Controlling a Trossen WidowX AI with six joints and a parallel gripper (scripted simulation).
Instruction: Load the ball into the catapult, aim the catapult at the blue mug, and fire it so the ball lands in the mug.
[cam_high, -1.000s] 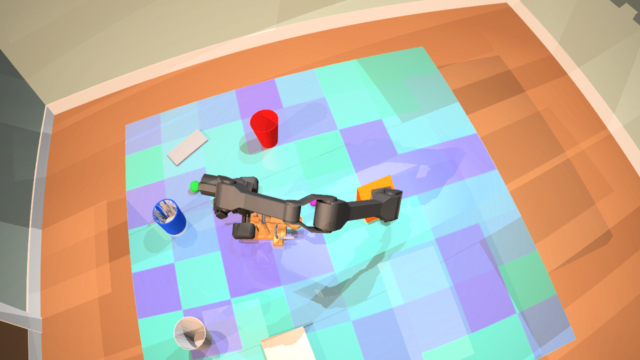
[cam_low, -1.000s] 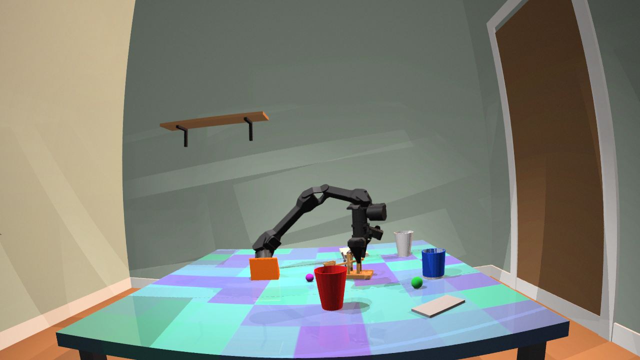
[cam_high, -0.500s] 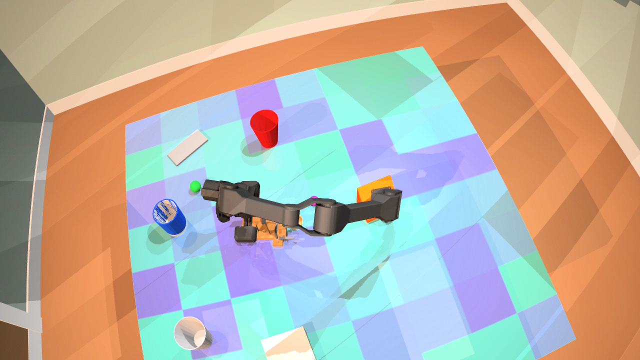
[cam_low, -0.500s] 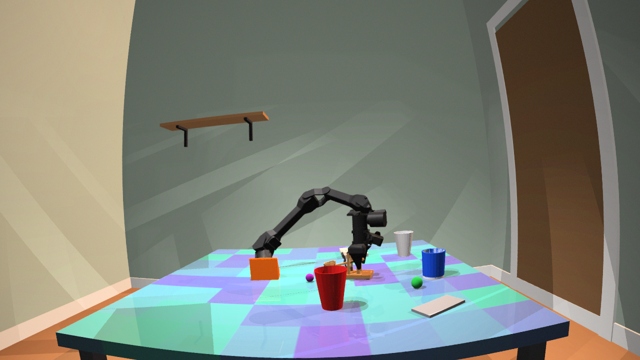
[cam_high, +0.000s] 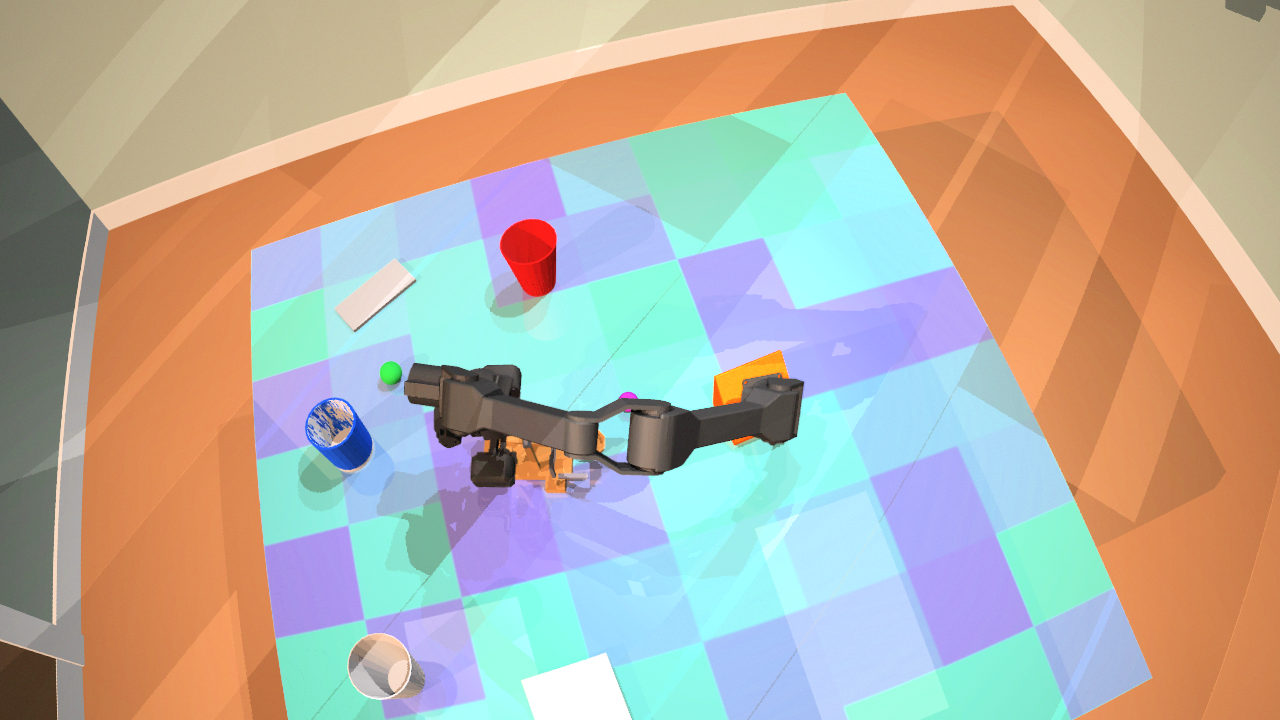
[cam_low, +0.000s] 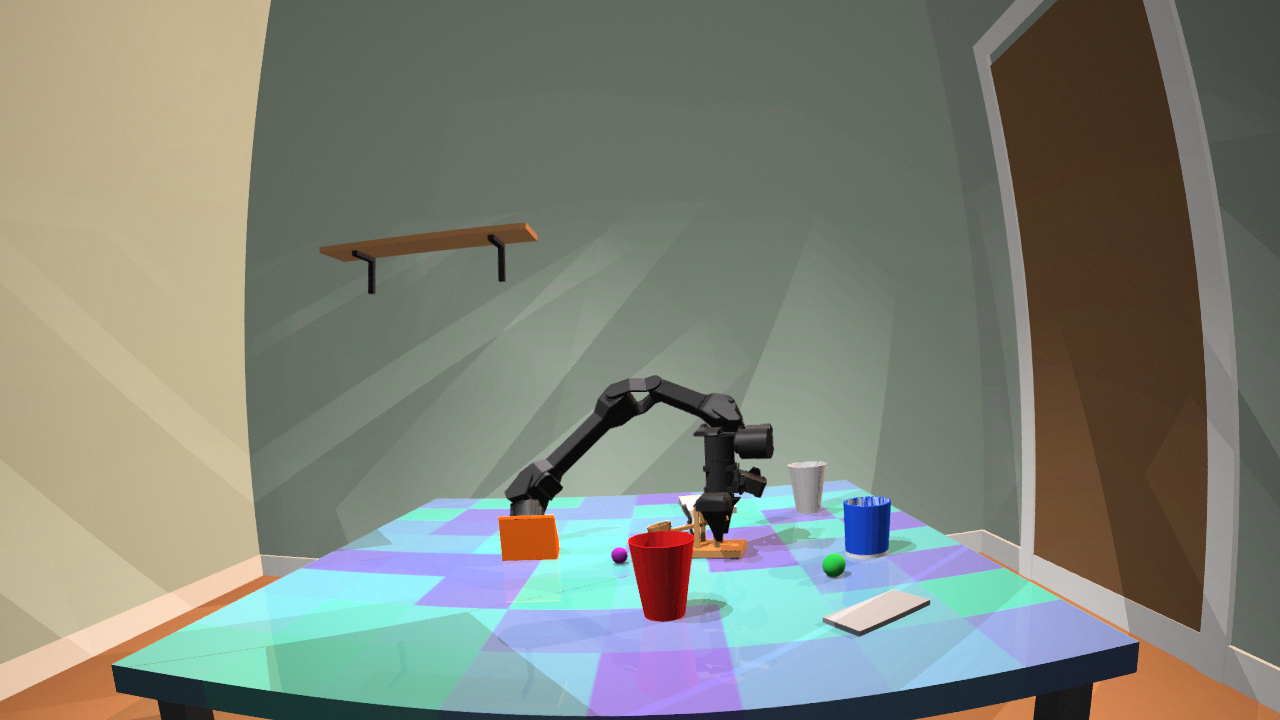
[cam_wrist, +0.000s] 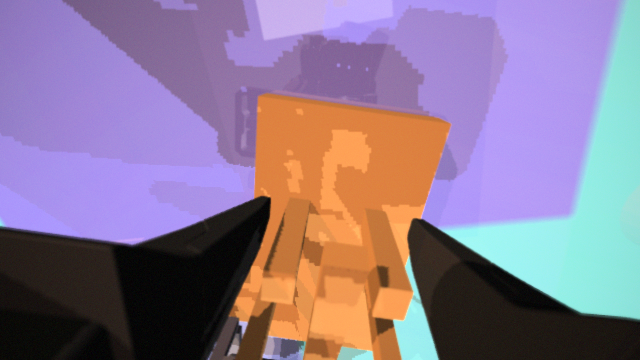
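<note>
Right now the magenta ball is 20 cm behind my gripper tip, 4 cm to the right of it and 2 cm below it. Also, from my gripper tip: blue mug: 27 cm ahead, 8 cm to the right; then green ball: 18 cm ahead, 19 cm to the right, 1 cm below; then catapult: 6 cm behind, 4 cm to the left, 2 cm above.
</note>
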